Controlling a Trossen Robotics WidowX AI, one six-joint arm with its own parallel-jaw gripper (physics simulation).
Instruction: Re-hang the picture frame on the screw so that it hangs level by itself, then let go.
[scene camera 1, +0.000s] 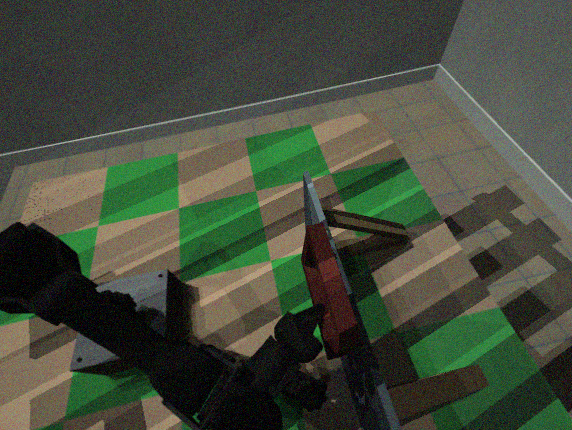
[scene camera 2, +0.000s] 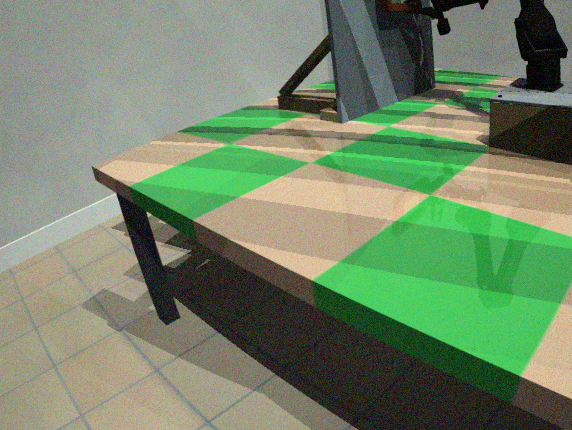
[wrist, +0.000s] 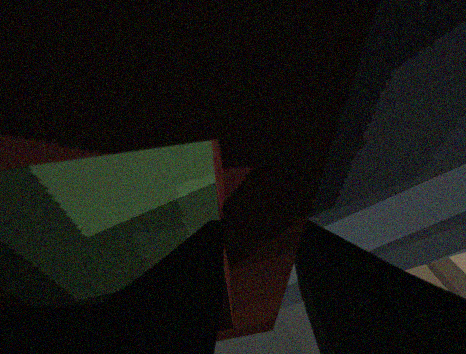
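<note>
The picture frame, with a red-brown border (scene camera 1: 330, 295) (scene camera 2: 400, 5) (wrist: 257, 300) and a green picture (wrist: 135, 185), is upright close along the face of the grey upright board (scene camera 1: 314, 212) (scene camera 2: 362, 65) (wrist: 420, 120). In scene camera 2 its upper part is cut off by the top edge. My gripper (scene camera 1: 326, 350) (scene camera 2: 431, 12) (wrist: 257, 233) is shut on the frame's border at the end nearest scene camera 1, with a dark finger on each side in the wrist view. The screw does not show. Whether the frame touches the screw or is level I cannot tell.
A wooden brace (scene camera 1: 370, 225) (scene camera 2: 307, 65) stands behind the board, and another wooden piece (scene camera 1: 440, 387) lies behind its near end. My arm's base plate (scene camera 1: 150, 295) (scene camera 2: 530, 98) is in front of the board. All stand on the green-and-tan checkered table (scene camera 1: 215, 235) (scene camera 2: 295, 215).
</note>
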